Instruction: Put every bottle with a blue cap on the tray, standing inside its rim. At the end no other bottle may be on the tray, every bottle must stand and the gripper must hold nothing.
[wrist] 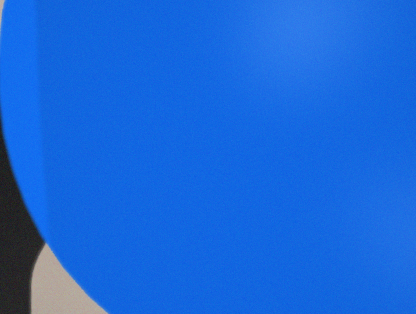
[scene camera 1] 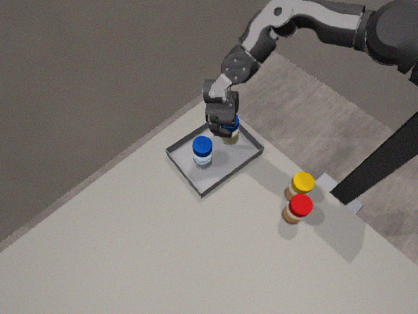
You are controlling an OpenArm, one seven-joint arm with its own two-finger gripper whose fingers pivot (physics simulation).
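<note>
The grey tray (scene camera 1: 186,174) lies near the far corner of the table. A white-bodied bottle with a blue cap (scene camera 1: 202,150) stands inside its rim, towards the left side. My gripper (scene camera 1: 226,131) is shut on a second blue-capped bottle (scene camera 1: 231,135) (wrist: 225,150), which has a pale yellow body. This bottle is upright at the tray's back part, and the fingers hide part of it. Whether its base touches the tray floor I cannot tell. In the wrist view its blue cap fills most of the picture.
A bottle with a yellow cap (scene camera 1: 303,183) and a bottle with a red cap (scene camera 1: 300,206) stand close together on the table (scene camera 1: 150,240), right of the tray. A dark post (scene camera 1: 380,157) rises at the table's right edge.
</note>
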